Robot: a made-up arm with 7 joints. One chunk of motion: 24 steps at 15 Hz.
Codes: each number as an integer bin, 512 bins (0 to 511) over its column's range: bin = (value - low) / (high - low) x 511, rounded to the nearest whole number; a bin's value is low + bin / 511 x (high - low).
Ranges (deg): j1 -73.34..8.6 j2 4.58..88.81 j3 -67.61..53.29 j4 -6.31..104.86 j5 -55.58..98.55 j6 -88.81..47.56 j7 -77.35..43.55
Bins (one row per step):
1: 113 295 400 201 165 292 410
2: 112 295 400 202 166 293 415
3: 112 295 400 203 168 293 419
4: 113 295 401 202 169 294 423
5: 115 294 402 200 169 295 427
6: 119 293 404 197 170 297 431
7: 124 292 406 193 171 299 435
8: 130 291 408 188 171 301 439
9: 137 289 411 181 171 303 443
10: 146 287 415 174 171 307 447
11: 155 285 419 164 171 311 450
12: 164 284 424 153 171 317 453
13: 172 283 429 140 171 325 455
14: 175 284 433 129 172 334 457
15: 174 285 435 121 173 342 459
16: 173 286 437 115 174 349 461
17: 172 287 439 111 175 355 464
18: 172 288 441 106 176 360 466
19: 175 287 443 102 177 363 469
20: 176 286 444 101 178 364 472
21: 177 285 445 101 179 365 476
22: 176 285 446 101 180 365 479
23: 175 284 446 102 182 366 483
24: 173 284 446 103 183 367 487
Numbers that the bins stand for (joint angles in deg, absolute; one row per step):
1: -55.22 53.21 27.03 37.42 -5.81 -10.88 19.65
2: -55.38 53.21 27.03 37.64 -5.51 -10.62 20.84
3: -55.38 53.21 27.03 37.85 -4.91 -10.62 21.78
4: -55.22 53.21 27.26 37.64 -4.61 -10.35 22.73
5: -54.90 53.04 27.50 37.20 -4.61 -10.08 23.68
6: -54.26 52.88 27.97 36.55 -4.30 -9.55 24.62
7: -53.46 52.71 28.45 35.68 -4.00 -9.02 25.57
8: -52.49 52.55 28.92 34.59 -4.00 -8.48 26.52
9: -51.37 52.22 29.63 33.07 -4.00 -7.95 27.46
10: -49.93 51.89 30.58 31.54 -4.00 -6.88 28.41
11: -48.49 51.56 31.52 29.37 -4.00 -5.81 29.12
12: -47.04 51.39 32.71 26.98 -4.00 -4.21 29.83
13: -45.76 51.23 33.89 24.15 -4.00 -2.08 30.30
14: -45.28 51.39 34.84 21.75 -3.70 0.32 30.77
15: -45.44 51.56 35.31 20.01 -3.40 2.46 31.25
16: -45.60 51.72 35.78 18.71 -3.10 4.33 31.72
17: -45.76 51.89 36.26 17.84 -2.80 5.93 32.43
18: -45.76 52.05 36.73 16.75 -2.49 7.26 32.90
19: -45.28 51.89 37.20 15.88 -2.19 8.06 33.61
20: -45.12 51.72 37.44 15.66 -1.89 8.33 34.32
21: -44.96 51.56 37.67 15.66 -1.59 8.60 35.27
22: -45.12 51.56 37.91 15.66 -1.29 8.60 35.98
23: -45.28 51.39 37.91 15.88 -0.68 8.86 36.93
24: -45.60 51.39 37.91 16.10 -0.38 9.13 37.87

